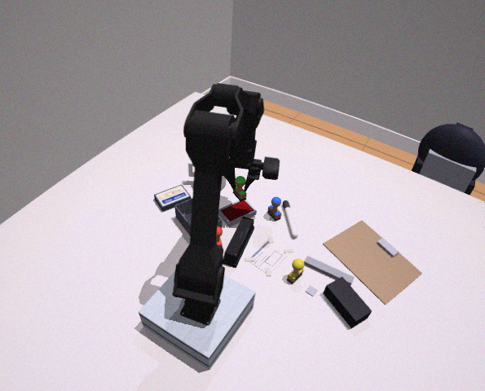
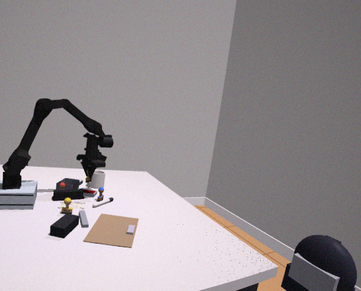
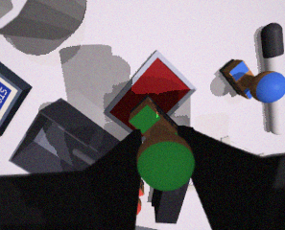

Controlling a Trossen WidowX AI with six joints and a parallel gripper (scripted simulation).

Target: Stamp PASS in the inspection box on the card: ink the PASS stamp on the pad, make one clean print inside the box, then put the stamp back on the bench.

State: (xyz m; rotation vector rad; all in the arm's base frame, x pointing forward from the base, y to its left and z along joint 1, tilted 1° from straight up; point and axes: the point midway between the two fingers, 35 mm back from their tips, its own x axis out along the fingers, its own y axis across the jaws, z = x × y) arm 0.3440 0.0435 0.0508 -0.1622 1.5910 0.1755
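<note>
Right now my gripper tip is 90 mm above the red ink pad. Round my gripper tip: green-knobbed stamp right at my gripper tip; blue-knobbed stamp 40 mm ahead, 90 mm to the right, 70 mm below; dark tray 80 mm behind, 90 mm to the left, 80 mm below.
</note>
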